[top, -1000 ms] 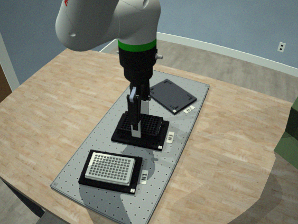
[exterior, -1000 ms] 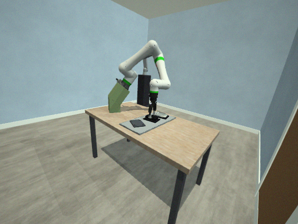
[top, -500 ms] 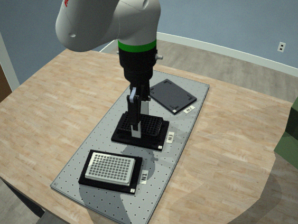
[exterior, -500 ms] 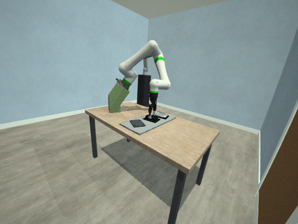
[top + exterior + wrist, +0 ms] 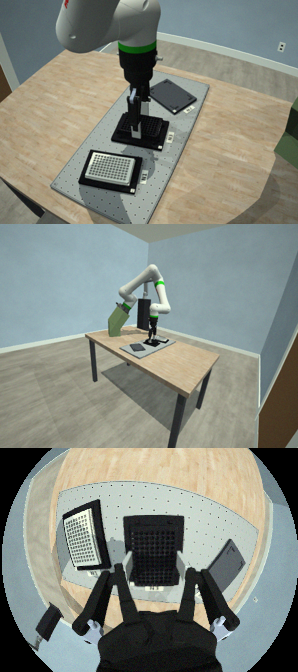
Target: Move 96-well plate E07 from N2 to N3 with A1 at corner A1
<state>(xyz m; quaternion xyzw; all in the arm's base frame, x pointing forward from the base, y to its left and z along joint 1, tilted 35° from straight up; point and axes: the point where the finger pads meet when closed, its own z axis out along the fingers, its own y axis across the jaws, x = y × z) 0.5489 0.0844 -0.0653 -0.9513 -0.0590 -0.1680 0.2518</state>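
The black 96-well plate E07 lies 20 mm below my hand. Also, from my hand: label N3: 90 mm behind, 20 mm to the right, 50 mm below; black landing nest N3: 50 mm below; white plate E01: 10 mm ahead, 170 mm to the left, 40 mm below.
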